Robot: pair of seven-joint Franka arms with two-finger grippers.
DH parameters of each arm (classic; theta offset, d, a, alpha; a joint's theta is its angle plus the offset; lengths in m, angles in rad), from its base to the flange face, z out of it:
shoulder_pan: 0 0.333 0 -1.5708
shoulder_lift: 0 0 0 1.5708
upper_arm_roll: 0 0.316 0.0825 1.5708
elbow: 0 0 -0.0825 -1.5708
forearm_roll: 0 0.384 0 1.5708
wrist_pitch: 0 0 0.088 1.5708
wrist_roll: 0 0.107 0 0
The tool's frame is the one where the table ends.
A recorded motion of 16 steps. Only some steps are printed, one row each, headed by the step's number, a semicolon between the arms.
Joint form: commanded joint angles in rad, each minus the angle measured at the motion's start. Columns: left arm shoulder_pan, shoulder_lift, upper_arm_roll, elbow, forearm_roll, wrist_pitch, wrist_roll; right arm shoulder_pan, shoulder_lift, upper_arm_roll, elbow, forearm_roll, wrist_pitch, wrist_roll.
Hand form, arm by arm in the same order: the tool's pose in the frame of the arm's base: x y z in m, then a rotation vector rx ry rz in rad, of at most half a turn. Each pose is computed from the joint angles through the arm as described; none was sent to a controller.
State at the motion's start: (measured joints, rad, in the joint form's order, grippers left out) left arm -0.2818 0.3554 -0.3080 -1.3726 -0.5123 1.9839 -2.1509; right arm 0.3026 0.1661 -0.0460 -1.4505 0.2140 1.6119 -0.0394
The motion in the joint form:
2: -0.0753 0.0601 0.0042 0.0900 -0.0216 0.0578 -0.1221; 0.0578 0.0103 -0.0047 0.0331 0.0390 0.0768 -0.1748
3: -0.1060 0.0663 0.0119 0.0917 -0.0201 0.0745 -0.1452; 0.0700 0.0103 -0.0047 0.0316 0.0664 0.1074 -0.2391
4: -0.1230 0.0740 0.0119 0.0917 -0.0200 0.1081 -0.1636; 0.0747 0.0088 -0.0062 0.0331 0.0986 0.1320 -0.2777
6: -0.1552 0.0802 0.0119 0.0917 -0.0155 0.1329 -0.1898; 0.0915 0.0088 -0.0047 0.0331 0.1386 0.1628 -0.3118
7: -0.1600 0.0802 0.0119 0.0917 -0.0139 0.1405 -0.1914; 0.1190 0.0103 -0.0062 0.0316 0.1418 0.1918 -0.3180
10: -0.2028 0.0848 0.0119 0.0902 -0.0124 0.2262 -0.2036; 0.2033 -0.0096 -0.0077 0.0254 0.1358 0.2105 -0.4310
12: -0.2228 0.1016 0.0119 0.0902 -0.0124 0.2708 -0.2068; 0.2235 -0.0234 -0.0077 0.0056 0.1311 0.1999 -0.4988
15: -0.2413 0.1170 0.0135 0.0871 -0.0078 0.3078 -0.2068; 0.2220 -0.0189 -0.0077 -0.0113 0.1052 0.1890 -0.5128
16: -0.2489 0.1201 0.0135 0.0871 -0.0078 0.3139 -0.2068; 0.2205 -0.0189 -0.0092 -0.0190 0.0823 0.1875 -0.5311
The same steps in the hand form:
2: 0.5717 -0.4216 0.5722 1.6027 2.0626 -0.8041; 0.5825 0.2147 0.6080 -2.7988 -0.7254 -0.1204
3: 0.5644 -0.4358 0.5698 1.5972 2.0687 -0.8101; 0.5821 0.2243 0.6109 -2.7449 -0.8152 -0.1694
4: 0.5619 -0.4454 0.5677 1.5717 2.0691 -0.8117; 0.5825 0.2289 0.6158 -2.6989 -0.8542 -0.2134
6: 0.5511 -0.4632 0.5656 1.5669 2.0696 -0.8195; 0.5801 0.2425 0.6200 -2.6402 -0.8984 -0.2571
7: 0.5496 -0.4657 0.5663 1.5652 2.0649 -0.8167; 0.5766 0.2579 0.6213 -2.6214 -0.9306 -0.2881
10: 0.5381 -0.4875 0.5709 1.5299 2.0193 -0.8049; 0.5501 0.3016 0.6325 -2.5205 -1.1832 -0.3413
12: 0.5358 -0.4989 0.5635 1.5129 2.0071 -0.8042; 0.5395 0.3101 0.6301 -2.4746 -1.2993 -0.3302
15: 0.5332 -0.5089 0.5546 1.5068 1.9981 -0.7971; 0.5409 0.3079 0.6172 -2.4929 -1.3317 -0.2899
16: 0.5305 -0.5131 0.5530 1.5105 1.9939 -0.7991; 0.5423 0.3046 0.6126 -2.5036 -1.3658 -0.2822

